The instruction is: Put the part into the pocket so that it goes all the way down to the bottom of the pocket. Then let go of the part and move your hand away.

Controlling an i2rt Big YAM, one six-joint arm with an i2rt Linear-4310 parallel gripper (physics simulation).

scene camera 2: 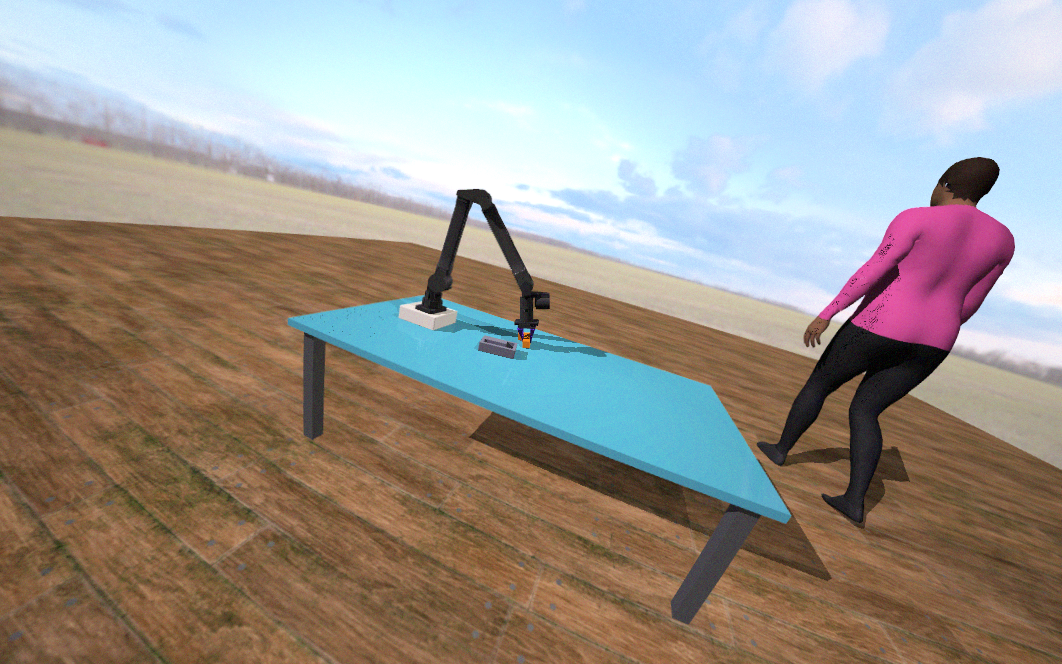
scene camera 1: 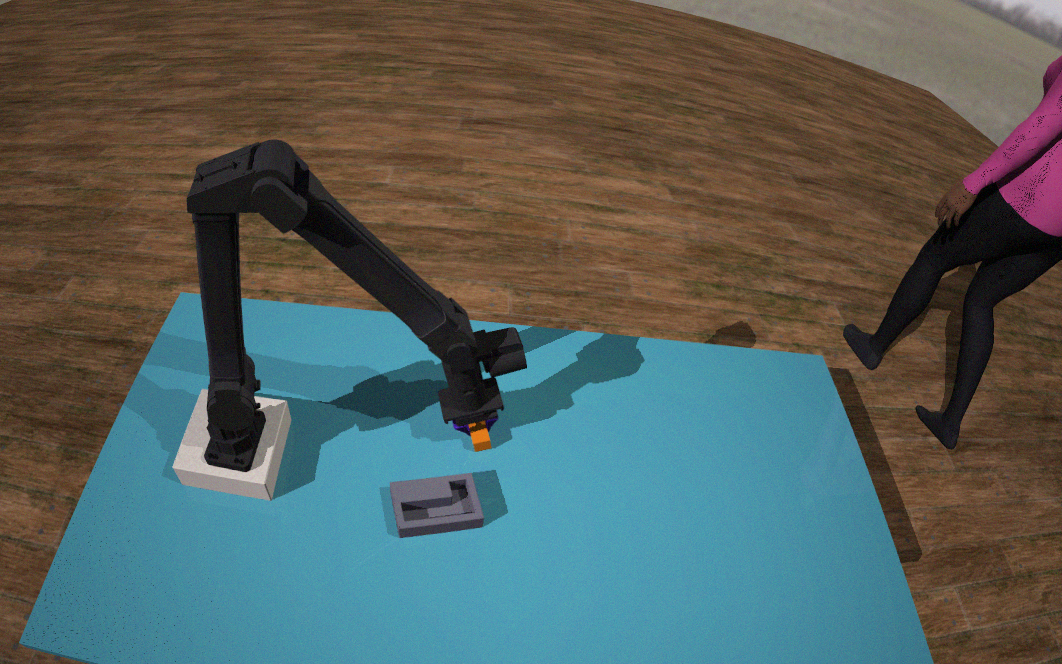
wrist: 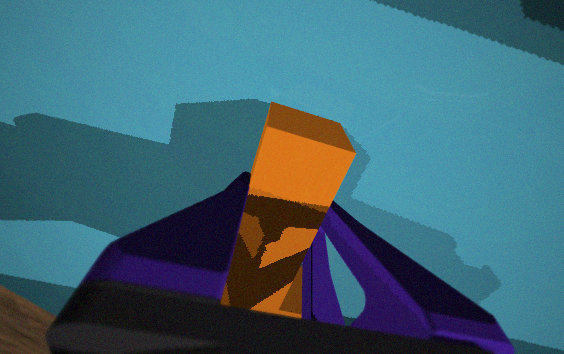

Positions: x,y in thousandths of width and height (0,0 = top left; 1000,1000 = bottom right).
Labels:
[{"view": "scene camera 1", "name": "my gripper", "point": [451,650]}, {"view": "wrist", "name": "my gripper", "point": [496,544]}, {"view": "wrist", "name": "orange L-shaped block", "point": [536,451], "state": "gripped by my gripper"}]

